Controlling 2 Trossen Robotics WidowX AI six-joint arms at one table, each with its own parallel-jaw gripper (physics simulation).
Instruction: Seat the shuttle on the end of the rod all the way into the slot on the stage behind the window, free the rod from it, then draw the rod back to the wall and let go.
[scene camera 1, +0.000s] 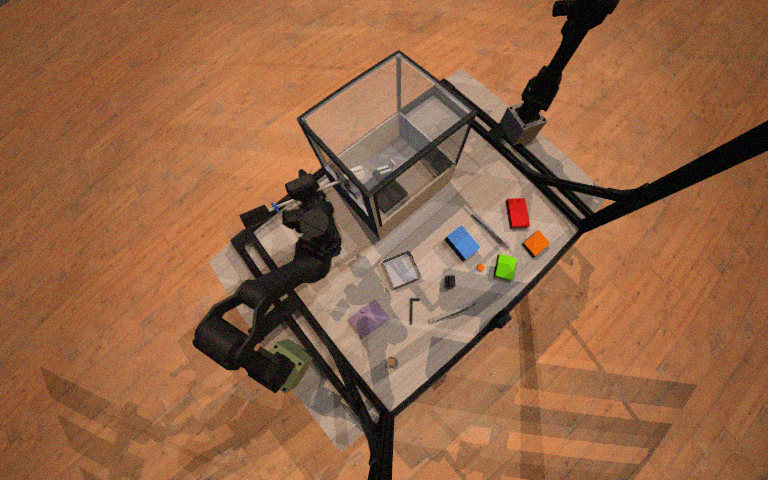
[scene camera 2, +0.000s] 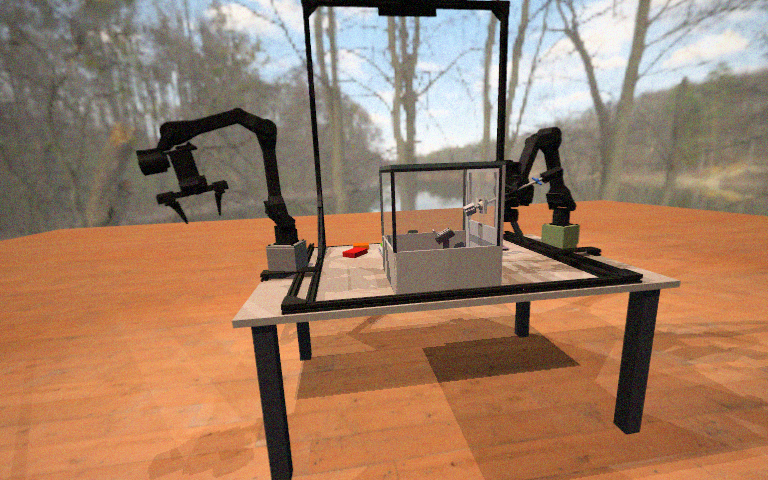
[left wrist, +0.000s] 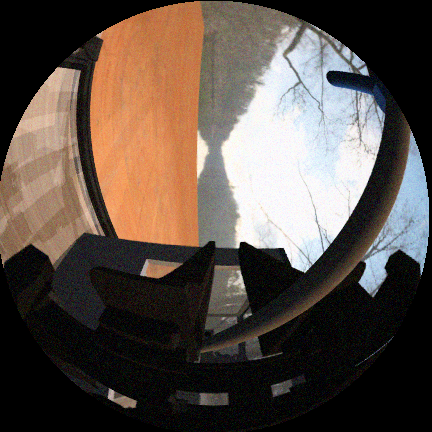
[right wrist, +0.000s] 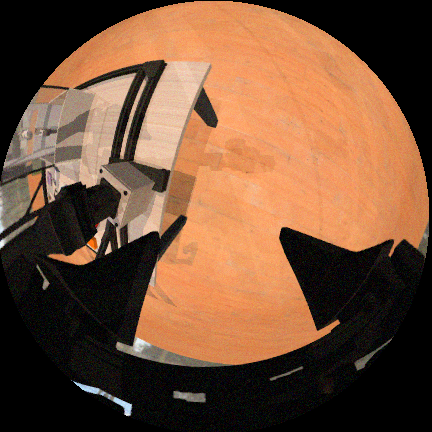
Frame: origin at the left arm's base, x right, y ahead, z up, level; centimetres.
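Seen in the pictures: left gripper, fingertip midpoint: (scene camera 1: 302, 171) (scene camera 2: 514, 194) (left wrist: 226, 246); right gripper, fingertip midpoint: (scene camera 2: 204, 219) (right wrist: 221, 235); left arm's base, link origin: (scene camera 1: 280, 367) (scene camera 2: 560, 224); right arm's base, link origin: (scene camera 1: 527, 113) (scene camera 2: 286, 242) (right wrist: 107, 197).
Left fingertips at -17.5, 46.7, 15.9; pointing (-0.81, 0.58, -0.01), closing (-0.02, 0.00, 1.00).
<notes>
Offsets run from my left fingertips to a thing's top centre, as dx, dy, dz. "pt": to the spot under its first point.
The rod (scene camera 1: 328, 184) (scene camera 2: 530, 182) (left wrist: 345, 245), with a blue cross handle {pt +2.2, -11.3, +4.0} (scene camera 1: 275, 207) (scene camera 2: 536, 180) (left wrist: 352, 81), runs through the window side of the glass case. The whitish shuttle {+10.5, +7.7, -2.5} (scene camera 1: 356, 170) (scene camera 2: 469, 210) is at its inner end, apart from and higher than the dark stage (scene camera 1: 385, 168) (scene camera 2: 445, 235) in scene camera 2. The slot is too small to make out. My left gripper (scene camera 1: 304, 200) (scene camera 2: 514, 189) (left wrist: 226, 246) is outside the window, shut on the rod, which passes between its finger bases. My right gripper (scene camera 2: 202, 217) (right wrist: 221, 235) is open and empty, off the table's side.
The glass case (scene camera 1: 390, 220) (scene camera 2: 450, 271) has black edges and low grey walls. Red {+55.6, +29.5, -23.5} (scene camera 1: 517, 212), blue {+44.0, +10.8, -21.5} (scene camera 1: 462, 242), orange {+65.1, +23.0, -23.5} (scene camera 1: 536, 243) and green {+59.3, +11.1, -23.5} (scene camera 1: 505, 267) blocks, a purple piece {+30.5, -23.2, -24.2} (scene camera 1: 368, 318) and a small tray {pt +29.8, -9.5, -23.5} (scene camera 1: 386, 277) lie on the table beside it.
</notes>
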